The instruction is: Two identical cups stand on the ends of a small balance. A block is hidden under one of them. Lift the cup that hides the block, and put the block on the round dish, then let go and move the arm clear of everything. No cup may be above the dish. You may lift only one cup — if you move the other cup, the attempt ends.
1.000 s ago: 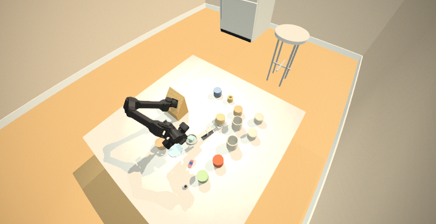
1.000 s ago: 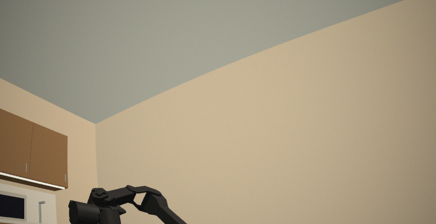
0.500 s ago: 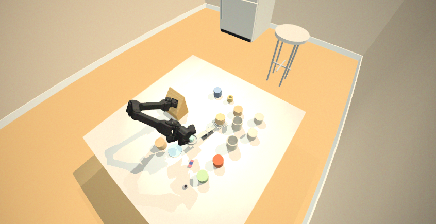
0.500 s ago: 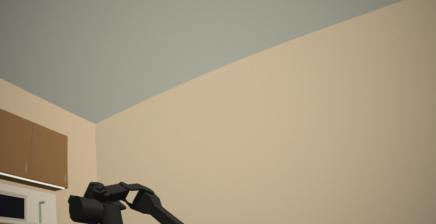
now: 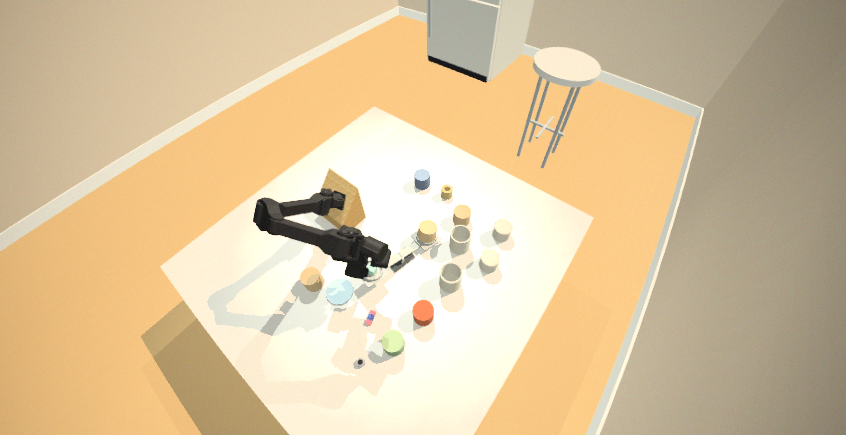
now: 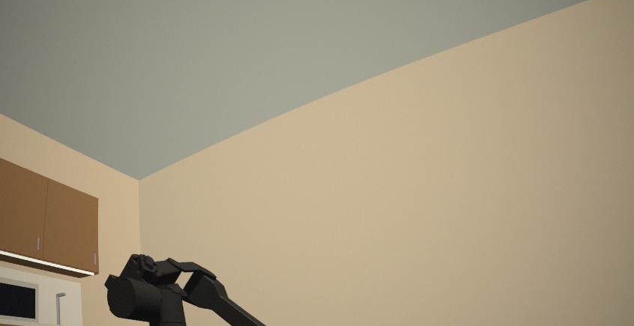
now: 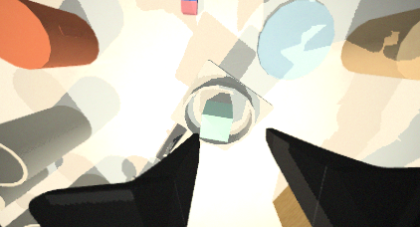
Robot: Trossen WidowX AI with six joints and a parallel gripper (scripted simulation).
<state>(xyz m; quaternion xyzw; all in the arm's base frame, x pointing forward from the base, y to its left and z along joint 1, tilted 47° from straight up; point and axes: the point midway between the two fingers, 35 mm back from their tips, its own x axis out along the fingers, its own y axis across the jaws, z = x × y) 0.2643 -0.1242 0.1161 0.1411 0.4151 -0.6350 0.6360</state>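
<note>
Now: the pale green block 4 cm below my gripper tip, 1 cm to the left of it and 1 cm ahead of it. The rest, counted from my gripper tip: green cylinder (22 cm ahead, 16 cm to the right, 9 cm below); pale blue round dish (12 cm below, 10 cm to the right, 7 cm behind).
</note>
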